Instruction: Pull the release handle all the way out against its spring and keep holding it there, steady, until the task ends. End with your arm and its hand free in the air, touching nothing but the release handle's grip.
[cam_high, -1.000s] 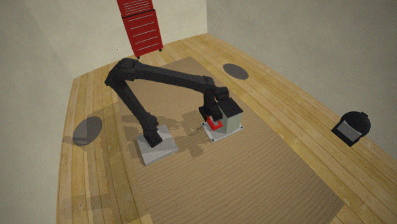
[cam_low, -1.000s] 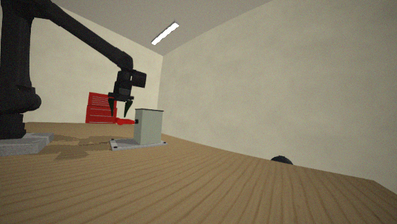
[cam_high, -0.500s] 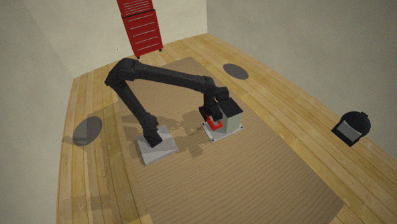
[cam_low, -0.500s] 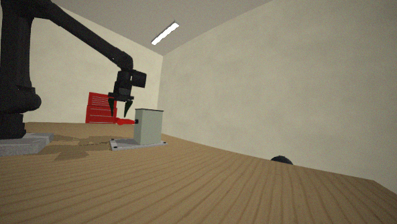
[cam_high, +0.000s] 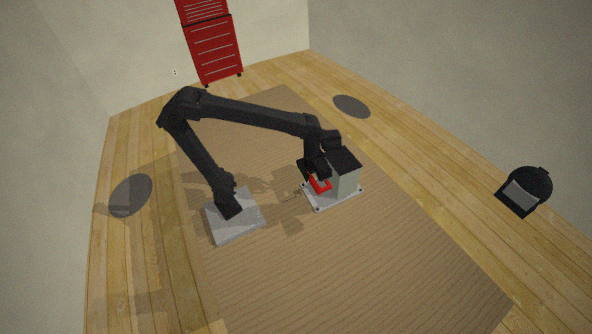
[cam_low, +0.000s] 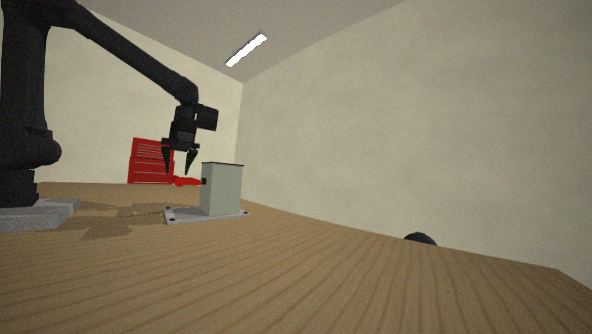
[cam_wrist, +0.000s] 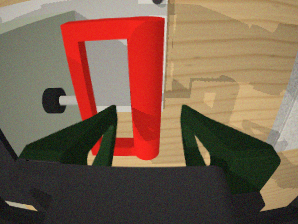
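The grey baseplate is 130 mm below my hand, 90 mm ahead of it and 30 mm to the right of it.
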